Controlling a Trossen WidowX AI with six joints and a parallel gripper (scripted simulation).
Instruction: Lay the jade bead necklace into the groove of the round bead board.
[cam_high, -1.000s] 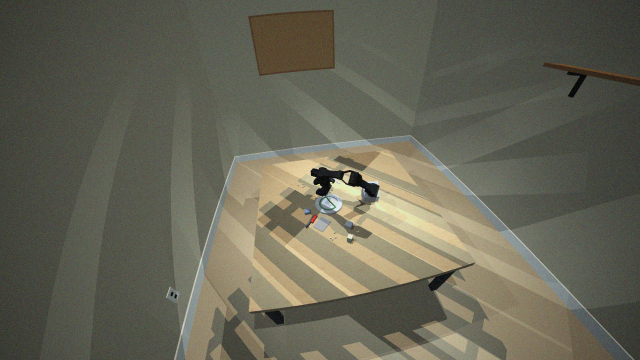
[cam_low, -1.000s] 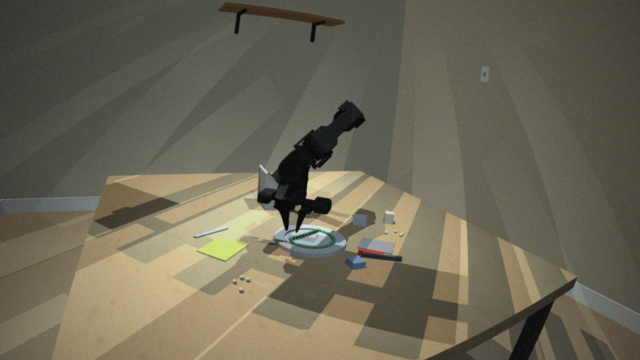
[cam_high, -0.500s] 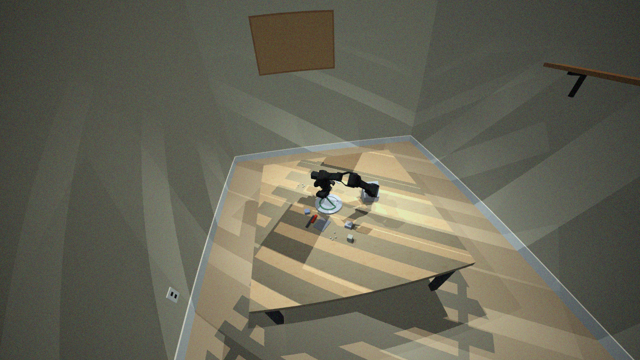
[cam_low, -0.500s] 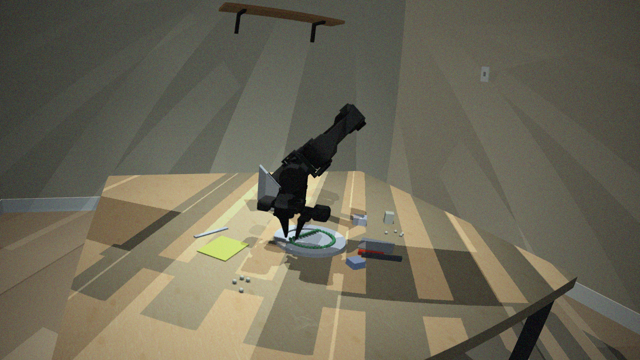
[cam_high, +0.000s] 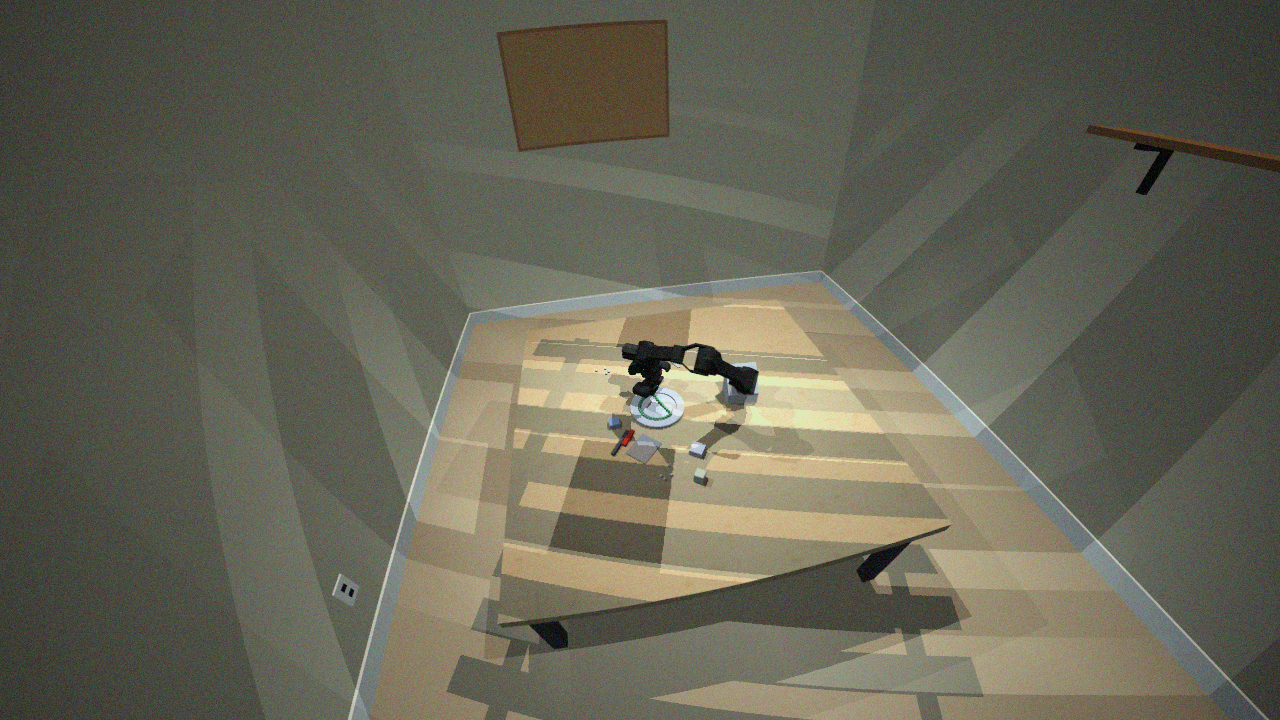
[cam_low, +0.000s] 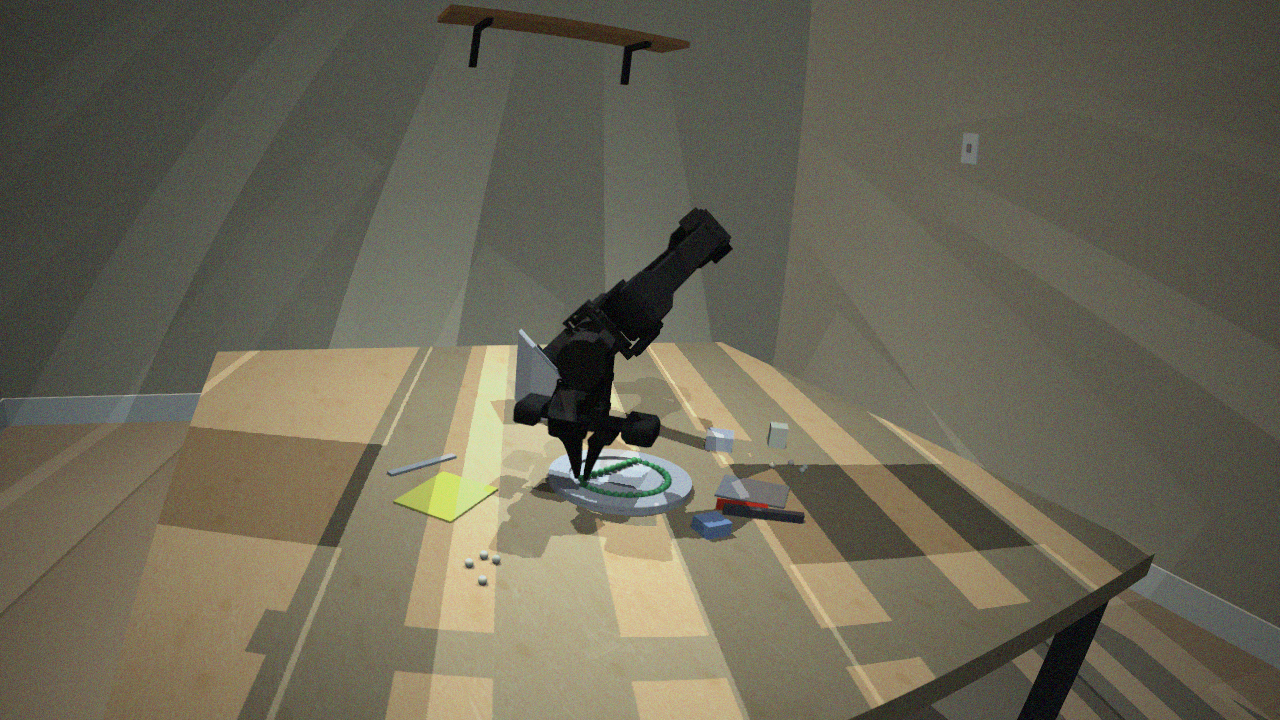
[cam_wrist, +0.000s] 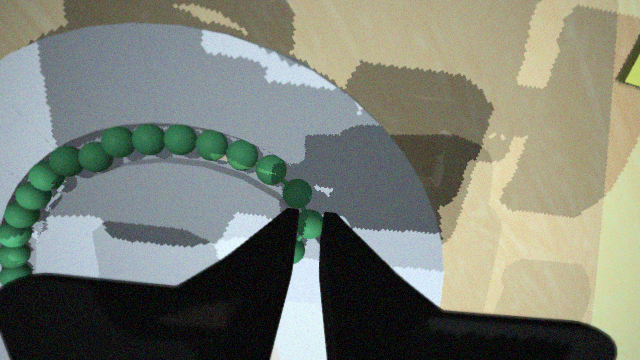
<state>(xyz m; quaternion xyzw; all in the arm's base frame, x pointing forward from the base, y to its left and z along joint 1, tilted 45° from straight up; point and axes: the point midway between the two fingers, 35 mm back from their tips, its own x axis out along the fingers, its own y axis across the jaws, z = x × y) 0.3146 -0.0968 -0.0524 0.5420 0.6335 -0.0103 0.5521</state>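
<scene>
The round grey bead board is 60 mm to the left of my gripper tip and 10 mm below it. From my gripper tip the other things lie so: grey rod: 190 mm to the right, 130 mm behind, 10 mm below; then yellow sheet: 180 mm to the right, 30 mm behind, 10 mm below; then blue block: 170 mm ahead, 90 mm to the left, 10 mm below.
</scene>
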